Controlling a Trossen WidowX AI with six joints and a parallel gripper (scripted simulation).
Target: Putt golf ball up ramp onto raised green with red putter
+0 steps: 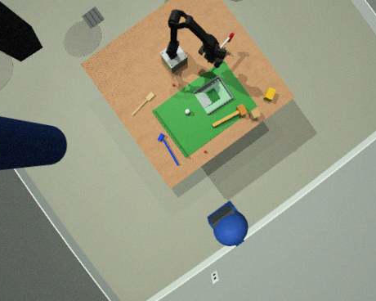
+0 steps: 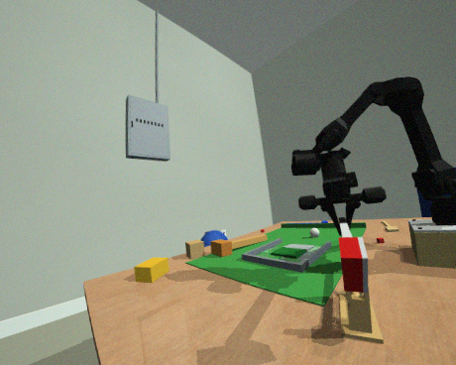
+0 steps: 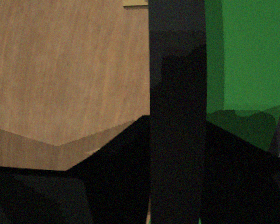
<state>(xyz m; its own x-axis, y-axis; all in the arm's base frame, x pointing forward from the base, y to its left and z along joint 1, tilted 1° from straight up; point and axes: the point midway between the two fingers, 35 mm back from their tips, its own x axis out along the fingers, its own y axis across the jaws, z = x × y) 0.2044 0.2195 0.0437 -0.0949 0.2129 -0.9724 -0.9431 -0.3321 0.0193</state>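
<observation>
The red putter is 11 cm to the left of my gripper tip, 4 cm behind it and 2 cm above it. Also, from my gripper tip: tan block 53 cm ahead, 11 cm to the left, 7 cm below; then green mat 28 cm ahead, 21 cm to the right, 10 cm below; then white golf ball 35 cm to the right, 24 cm ahead, 8 cm below.
</observation>
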